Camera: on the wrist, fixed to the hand. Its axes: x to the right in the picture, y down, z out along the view.
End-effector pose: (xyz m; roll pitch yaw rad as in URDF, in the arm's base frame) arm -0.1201 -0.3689 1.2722 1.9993 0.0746 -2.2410
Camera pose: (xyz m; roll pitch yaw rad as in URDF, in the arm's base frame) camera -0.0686 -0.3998 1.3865 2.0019 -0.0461 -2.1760
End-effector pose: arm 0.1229 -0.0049 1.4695 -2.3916 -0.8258 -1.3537
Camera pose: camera -0.0062 -0.0065 1.4715 -2.2396 -0.8393 -1.5566
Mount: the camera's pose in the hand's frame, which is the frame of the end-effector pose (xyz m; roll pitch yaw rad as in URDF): -0.0163 0.0784 -0.1013 0.0062 0.1092 0.0830
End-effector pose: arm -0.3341 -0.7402 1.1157 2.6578 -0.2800 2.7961
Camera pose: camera -0.2790 -0.7363 1.2324 2.6678 -0.4151 2.7718
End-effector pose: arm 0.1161 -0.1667 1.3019 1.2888 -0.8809 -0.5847
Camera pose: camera 0.1429 -0.0416 1.3193 1.1241 -0.9193 -0.3727
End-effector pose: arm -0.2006 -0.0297 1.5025 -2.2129 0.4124 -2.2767
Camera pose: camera -0.2878 0.0654 1.5071 -2.2710 0.4090 -2.4262
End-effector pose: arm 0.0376 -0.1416 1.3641 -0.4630 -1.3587 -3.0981
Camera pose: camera -0.0806 -0.1717 1.3217 -0.5322 -1.2231 -3.0245
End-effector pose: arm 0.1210 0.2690 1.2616 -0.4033 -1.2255 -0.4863
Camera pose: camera 0.2343 0.2457 1.2043 -0.4675 -1.0914 -0.4146
